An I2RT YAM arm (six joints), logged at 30 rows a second.
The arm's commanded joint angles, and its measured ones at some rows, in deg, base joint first. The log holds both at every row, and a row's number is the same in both.
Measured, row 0:
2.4, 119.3, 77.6, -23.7, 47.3, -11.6
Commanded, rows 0 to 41:
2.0, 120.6, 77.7, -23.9, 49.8, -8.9
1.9, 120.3, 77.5, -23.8, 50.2, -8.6
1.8, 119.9, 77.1, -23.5, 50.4, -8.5
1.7, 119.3, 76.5, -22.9, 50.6, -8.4
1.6, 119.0, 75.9, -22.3, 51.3, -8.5
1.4, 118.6, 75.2, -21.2, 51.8, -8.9
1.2, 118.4, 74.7, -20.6, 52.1, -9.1
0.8, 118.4, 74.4, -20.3, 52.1, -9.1
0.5, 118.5, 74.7, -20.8, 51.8, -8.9
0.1, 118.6, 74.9, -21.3, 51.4, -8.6
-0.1, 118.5, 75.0, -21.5, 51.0, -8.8
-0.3, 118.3, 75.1, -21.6, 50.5, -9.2
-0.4, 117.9, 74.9, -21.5, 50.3, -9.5
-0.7, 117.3, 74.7, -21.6, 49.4, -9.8
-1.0, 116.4, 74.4, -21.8, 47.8, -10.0
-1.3, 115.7, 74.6, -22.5, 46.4, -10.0
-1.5, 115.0, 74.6, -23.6, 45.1, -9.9
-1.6, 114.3, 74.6, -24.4, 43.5, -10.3
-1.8, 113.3, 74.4, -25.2, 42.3, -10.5
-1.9, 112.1, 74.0, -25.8, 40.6, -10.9
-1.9, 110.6, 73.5, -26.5, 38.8, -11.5
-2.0, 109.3, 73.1, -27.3, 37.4, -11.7
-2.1, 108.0, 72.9, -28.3, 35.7, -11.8
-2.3, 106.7, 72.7, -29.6, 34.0, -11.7
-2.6, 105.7, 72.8, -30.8, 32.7, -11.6
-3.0, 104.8, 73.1, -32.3, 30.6, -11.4
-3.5, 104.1, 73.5, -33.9, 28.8, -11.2
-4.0, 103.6, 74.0, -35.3, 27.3, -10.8
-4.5, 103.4, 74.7, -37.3, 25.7, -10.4
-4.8, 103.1, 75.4, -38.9, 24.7, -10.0
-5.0, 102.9, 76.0, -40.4, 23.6, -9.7
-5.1, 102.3, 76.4, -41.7, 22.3, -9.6
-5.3, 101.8, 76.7, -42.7, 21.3, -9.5
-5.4, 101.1, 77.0, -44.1, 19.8, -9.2
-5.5, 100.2, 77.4, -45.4, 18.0, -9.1
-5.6, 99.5, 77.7, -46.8, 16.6, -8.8
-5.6, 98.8, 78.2, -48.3, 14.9, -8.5
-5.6, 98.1, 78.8, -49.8, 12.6, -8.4
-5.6, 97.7, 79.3, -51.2, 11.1, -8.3
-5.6, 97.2, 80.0, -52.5, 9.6, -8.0
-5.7, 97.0, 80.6, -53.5, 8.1, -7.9
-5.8, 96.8, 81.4, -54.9, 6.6, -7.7
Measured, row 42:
-5.7, 97.6, 79.9, -48.9, 13.5, -9.3
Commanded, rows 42 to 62:
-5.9, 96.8, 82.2, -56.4, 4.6, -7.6
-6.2, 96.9, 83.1, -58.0, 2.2, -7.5
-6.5, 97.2, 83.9, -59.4, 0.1, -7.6
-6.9, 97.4, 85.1, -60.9, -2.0, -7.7
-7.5, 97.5, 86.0, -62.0, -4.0, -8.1
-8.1, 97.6, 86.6, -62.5, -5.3, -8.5
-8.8, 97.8, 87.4, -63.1, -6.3, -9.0
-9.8, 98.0, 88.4, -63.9, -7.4, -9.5
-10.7, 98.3, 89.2, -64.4, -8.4, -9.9
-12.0, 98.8, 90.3, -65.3, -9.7, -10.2
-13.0, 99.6, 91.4, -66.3, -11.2, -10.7
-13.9, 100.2, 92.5, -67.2, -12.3, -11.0
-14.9, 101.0, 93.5, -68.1, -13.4, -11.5
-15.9, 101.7, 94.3, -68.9, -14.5, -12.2
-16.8, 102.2, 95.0, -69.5, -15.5, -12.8
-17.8, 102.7, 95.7, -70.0, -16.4, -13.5
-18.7, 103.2, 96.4, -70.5, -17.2, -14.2
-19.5, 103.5, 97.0, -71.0, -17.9, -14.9
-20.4, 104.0, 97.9, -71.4, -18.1, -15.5
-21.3, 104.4, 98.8, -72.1, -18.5, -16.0
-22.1, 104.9, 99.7, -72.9, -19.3, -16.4
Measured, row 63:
-20.7, 104.2, 97.8, -69.3, -15.5, -13.3
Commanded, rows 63 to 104:
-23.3, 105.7, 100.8, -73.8, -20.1, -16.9
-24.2, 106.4, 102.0, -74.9, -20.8, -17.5
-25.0, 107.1, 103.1, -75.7, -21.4, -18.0
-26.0, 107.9, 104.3, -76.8, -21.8, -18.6
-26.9, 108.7, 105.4, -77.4, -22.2, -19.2
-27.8, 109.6, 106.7, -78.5, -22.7, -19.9
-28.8, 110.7, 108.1, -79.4, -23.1, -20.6
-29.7, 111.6, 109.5, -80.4, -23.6, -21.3
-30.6, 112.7, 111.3, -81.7, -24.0, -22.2
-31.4, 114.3, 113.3, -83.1, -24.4, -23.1
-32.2, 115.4, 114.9, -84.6, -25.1, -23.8
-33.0, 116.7, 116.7, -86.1, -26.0, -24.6
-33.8, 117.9, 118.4, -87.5, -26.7, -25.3
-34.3, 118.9, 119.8, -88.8, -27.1, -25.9
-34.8, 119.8, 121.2, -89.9, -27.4, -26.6
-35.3, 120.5, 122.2, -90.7, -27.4, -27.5
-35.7, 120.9, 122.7, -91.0, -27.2, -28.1
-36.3, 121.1, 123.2, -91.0, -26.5, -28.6
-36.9, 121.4, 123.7, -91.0, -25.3, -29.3
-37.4, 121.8, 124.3, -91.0, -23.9, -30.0
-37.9, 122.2, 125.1, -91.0, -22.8, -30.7
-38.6, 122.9, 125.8, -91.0, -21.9, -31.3
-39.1, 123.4, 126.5, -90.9, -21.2, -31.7
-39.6, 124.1, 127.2, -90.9, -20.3, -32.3
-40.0, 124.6, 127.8, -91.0, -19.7, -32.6
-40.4, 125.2, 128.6, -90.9, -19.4, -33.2
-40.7, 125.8, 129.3, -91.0, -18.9, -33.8
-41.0, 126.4, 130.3, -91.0, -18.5, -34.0
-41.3, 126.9, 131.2, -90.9, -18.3, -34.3
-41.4, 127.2, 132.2, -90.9, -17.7, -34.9
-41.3, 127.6, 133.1, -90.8, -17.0, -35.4
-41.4, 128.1, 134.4, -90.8, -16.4, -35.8
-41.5, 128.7, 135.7, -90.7, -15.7, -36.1
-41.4, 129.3, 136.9, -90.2, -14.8, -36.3
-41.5, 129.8, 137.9, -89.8, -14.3, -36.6
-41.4, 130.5, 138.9, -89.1, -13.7, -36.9
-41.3, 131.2, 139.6, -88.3, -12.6, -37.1
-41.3, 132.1, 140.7, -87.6, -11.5, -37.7
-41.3, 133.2, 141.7, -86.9, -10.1, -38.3
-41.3, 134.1, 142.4, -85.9, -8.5, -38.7
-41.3, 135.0, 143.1, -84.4, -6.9, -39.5
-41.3, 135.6, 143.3, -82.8, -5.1, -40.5
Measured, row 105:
-41.3, 134.3, 142.2, -86.9, -10.8, -37.1
